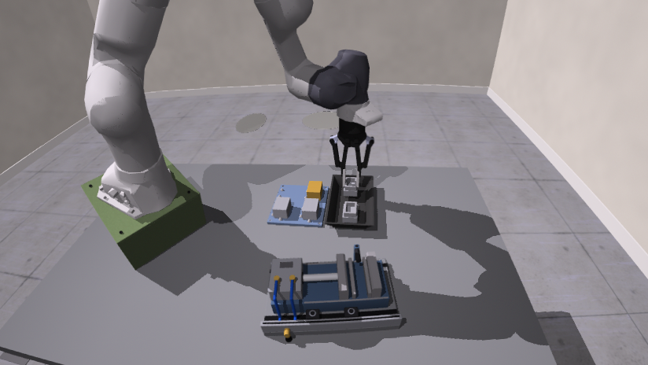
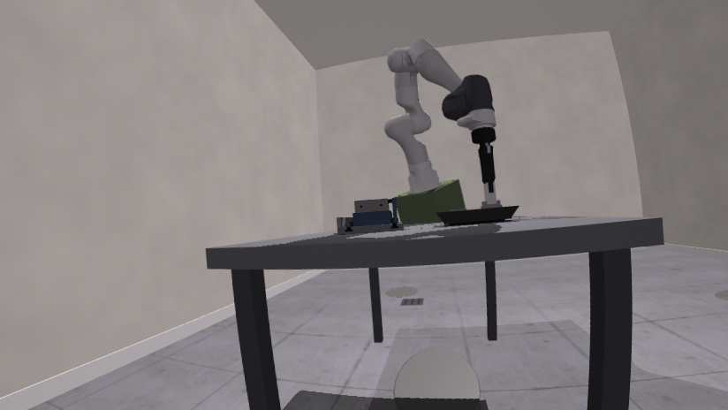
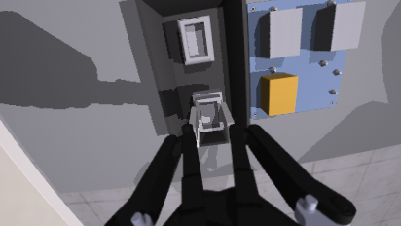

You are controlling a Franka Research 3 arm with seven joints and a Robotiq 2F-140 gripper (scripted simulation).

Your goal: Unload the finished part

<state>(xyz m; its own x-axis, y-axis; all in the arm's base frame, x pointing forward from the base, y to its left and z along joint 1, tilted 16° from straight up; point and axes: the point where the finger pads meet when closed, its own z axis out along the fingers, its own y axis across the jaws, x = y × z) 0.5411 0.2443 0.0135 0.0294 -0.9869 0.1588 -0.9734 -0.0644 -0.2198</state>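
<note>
My hand is 12 cm past the orange block, 6 cm above it and 1 cm to the left of it. From my hand the other things lie so: blue fixture plate: 16 cm behind, 8 cm below, 6 cm to the right; vise: 38 cm to the right, 5 cm below, 2 cm behind.
</note>
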